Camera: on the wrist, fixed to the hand. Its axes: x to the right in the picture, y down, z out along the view.
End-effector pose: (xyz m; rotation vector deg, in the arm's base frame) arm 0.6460 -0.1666 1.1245 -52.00 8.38 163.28
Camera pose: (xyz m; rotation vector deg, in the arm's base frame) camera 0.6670 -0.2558 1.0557 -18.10 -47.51 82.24
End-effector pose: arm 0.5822 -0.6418 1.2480 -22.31 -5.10 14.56
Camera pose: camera 0.5872 -0.5951 1.1435 -34.16 -38.78 -74.23
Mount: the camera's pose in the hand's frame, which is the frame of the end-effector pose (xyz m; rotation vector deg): 0.0132 0.0810 -0.0800 -24.32 -15.29 -90.41
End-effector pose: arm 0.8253 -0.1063 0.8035 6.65 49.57 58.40
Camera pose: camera 0.7176 -0.0751 0.7795 -39.67 14.93 -18.96
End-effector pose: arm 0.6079 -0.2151 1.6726 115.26 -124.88 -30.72
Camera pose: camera 0.5568 -0.2378 1.7726 -162.07 -0.93 66.67
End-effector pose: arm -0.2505 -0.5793 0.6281 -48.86 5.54 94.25
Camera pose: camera -0.2843 -0.6310 0.5315 -37.21 -52.72 13.40
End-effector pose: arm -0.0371 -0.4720 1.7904 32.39 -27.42 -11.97
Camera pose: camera 0.0184 -0.3721 1.7815 21.87 -7.39 -106.65
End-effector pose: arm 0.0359 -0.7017 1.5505 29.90 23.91 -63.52
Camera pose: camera 0.1107 -0.6360 1.4937 -28.75 47.66 -140.90
